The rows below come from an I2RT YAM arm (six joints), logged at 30 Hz.
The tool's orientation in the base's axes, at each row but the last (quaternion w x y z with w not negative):
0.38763, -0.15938, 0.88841, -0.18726
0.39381, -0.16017, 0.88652, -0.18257
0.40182, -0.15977, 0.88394, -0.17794
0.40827, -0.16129, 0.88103, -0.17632
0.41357, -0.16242, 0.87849, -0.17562
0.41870, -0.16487, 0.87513, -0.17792
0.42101, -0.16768, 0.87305, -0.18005
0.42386, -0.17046, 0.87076, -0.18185
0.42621, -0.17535, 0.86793, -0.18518
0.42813, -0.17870, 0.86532, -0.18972
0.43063, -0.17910, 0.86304, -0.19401
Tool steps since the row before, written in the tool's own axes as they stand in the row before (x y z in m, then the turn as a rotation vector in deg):
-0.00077, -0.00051, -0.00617, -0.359, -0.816, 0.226
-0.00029, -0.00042, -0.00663, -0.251, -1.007, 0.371
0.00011, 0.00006, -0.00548, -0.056, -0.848, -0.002
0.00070, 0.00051, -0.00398, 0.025, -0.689, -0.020
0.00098, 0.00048, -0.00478, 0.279, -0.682, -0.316
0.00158, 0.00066, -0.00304, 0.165, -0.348, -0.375
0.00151, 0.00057, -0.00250, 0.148, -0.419, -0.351
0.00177, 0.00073, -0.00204, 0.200, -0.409, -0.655
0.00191, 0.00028, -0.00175, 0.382, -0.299, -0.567
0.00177, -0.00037, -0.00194, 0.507, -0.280, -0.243
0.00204, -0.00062, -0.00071, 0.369, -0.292, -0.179
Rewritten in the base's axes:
-0.00405, 0.00117, 0.00460, 0.515, -0.611, 0.456
-0.00477, 0.00106, 0.00451, 0.582, -0.854, 0.382
-0.00428, 0.00103, 0.00326, 0.152, -0.727, 0.413
-0.00359, 0.00086, 0.00172, 0.066, -0.617, 0.300
-0.00441, 0.00084, 0.00198, -0.321, -0.669, 0.304
-0.00344, 0.00042, 0.00042, -0.346, -0.314, 0.265
-0.00296, 0.00026, 0.00017, -0.307, -0.373, 0.295
-0.00277, 0.00019, -0.00036, -0.582, -0.336, 0.430
-0.00255, -0.00034, -0.00043, -0.632, -0.339, 0.205
-0.00252, -0.00081, 0.00008, -0.444, -0.439, -0.070
-0.00164, -0.00138, -0.00068, -0.312, -0.395, -0.007

